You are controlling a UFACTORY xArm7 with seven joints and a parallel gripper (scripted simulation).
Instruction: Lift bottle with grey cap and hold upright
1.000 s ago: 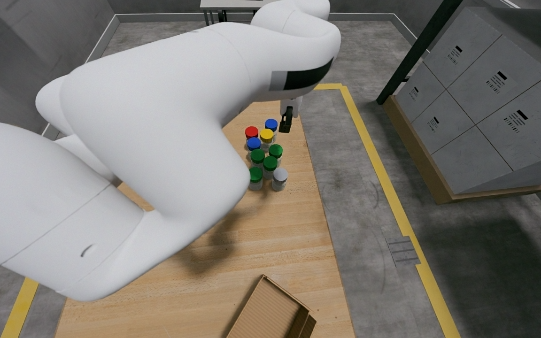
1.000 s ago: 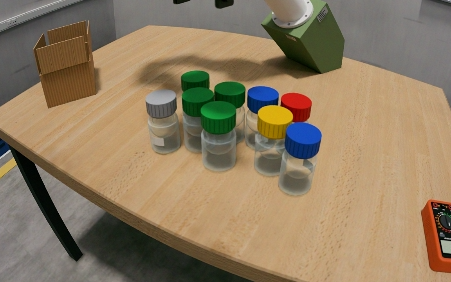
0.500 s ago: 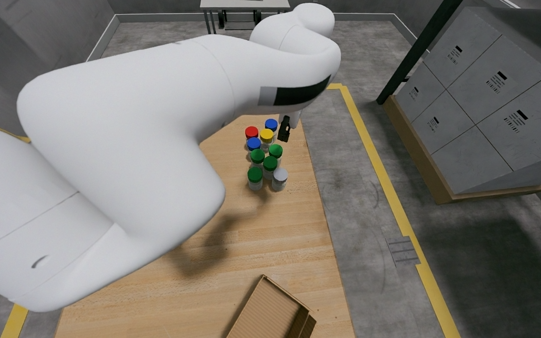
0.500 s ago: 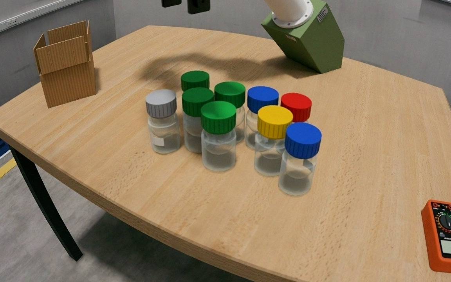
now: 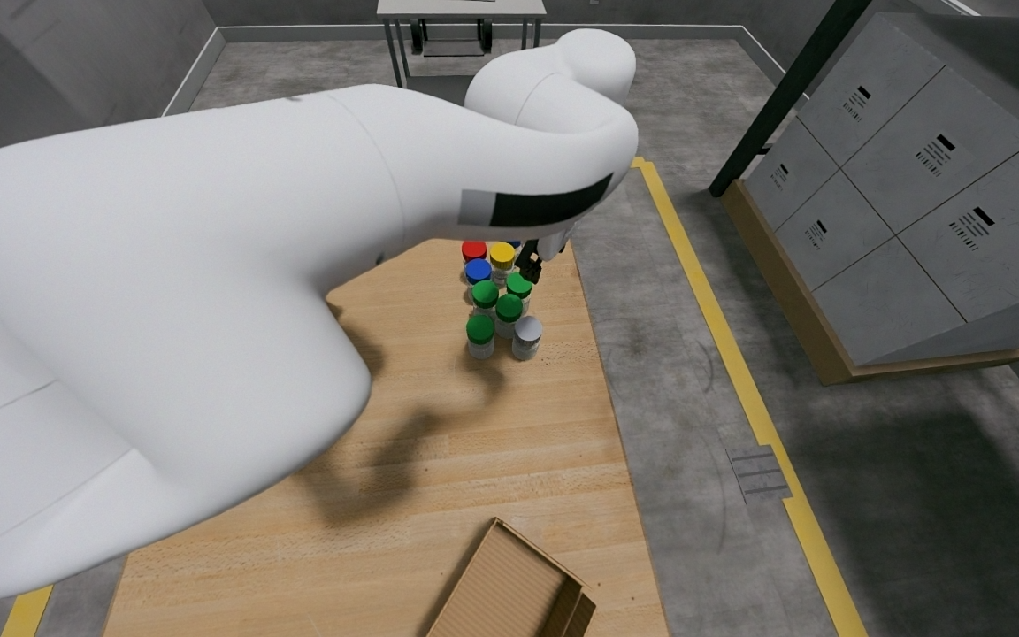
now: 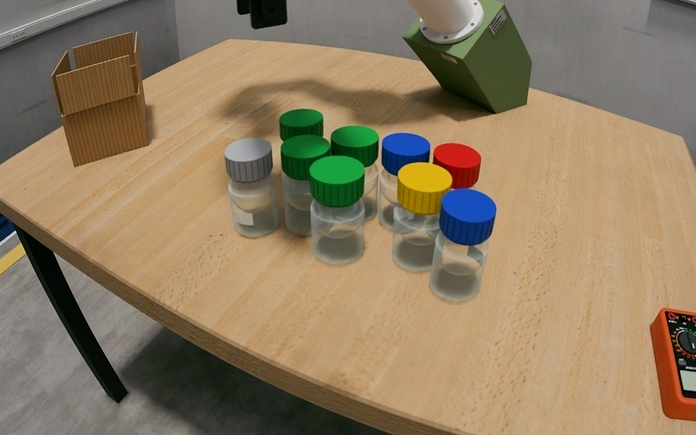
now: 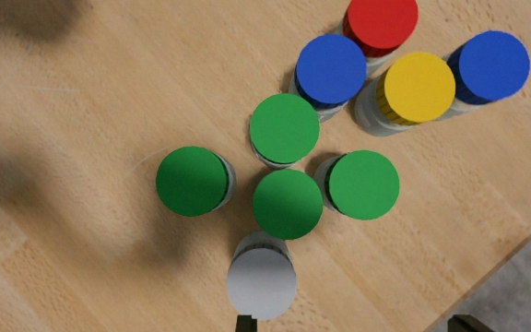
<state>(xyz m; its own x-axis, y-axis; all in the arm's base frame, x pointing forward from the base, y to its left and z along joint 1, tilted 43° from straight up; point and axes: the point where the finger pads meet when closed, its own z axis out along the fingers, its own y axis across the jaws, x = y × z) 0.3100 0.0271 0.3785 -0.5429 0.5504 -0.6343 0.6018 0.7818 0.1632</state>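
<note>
Now: hand 23 cm above the grey-capped bottle, 3 cm to the left of it and 2 cm past it. The rest, counted from my hand: orange multimeter (50 cm to the left, 26 cm below, 7 cm ahead); yellow-capped bottle (23 cm below, 16 cm to the left, 2 cm behind); red-capped bottle (23 cm below, 18 cm to the left, 8 cm behind).
</note>
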